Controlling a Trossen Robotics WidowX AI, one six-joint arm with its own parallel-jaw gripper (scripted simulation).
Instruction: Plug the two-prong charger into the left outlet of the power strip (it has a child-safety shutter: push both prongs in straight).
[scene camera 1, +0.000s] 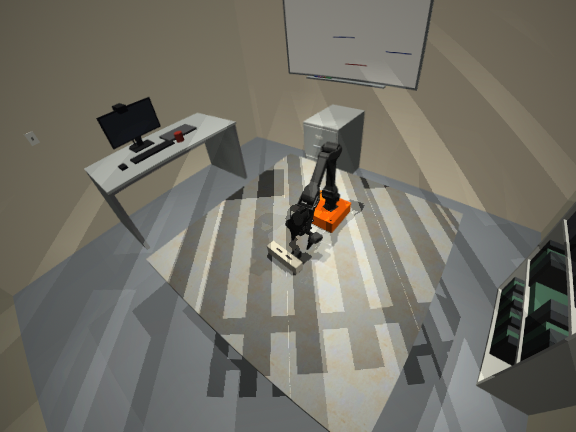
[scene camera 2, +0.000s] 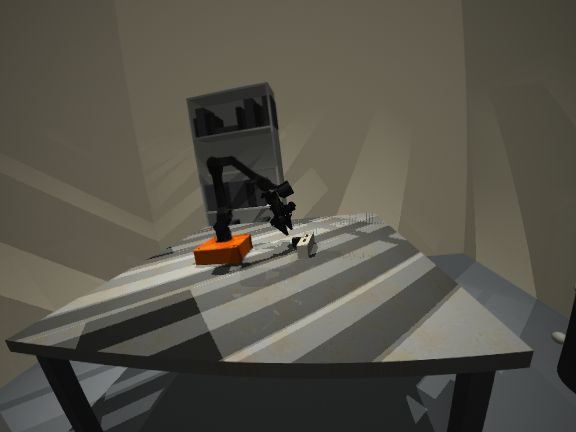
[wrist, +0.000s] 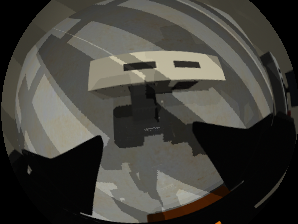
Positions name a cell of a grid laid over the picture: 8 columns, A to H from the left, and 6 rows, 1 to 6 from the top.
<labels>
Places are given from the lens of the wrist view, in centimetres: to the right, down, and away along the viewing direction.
my gripper (wrist: D4): 0, 2, 10
black two-prong charger (wrist: D3): -1, -2, 13
</labels>
